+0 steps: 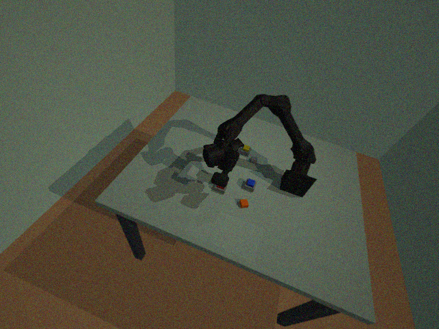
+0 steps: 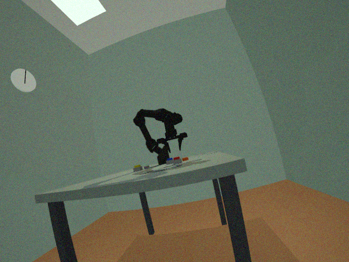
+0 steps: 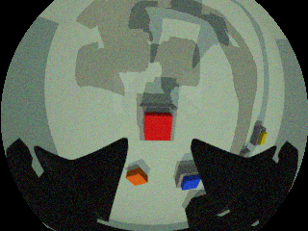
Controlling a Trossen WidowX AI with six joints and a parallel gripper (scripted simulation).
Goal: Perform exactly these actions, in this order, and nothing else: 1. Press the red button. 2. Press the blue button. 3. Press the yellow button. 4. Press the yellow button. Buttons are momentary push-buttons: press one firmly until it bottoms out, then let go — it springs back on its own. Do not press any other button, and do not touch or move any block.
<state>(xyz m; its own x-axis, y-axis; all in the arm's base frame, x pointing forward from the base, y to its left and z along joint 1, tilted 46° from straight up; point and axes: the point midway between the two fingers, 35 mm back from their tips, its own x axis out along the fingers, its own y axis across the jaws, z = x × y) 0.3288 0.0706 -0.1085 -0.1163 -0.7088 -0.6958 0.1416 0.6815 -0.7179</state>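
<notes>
Right now the red button is 4 cm below my gripper tip. From my gripper tip the other things lie so: blue button (13 cm behind, 5 cm to the right, 4 cm below); then grey block (23 cm to the right, 13 cm behind, 6 cm below); then orange block (12 cm behind, 6 cm below, 5 cm to the left).
</notes>
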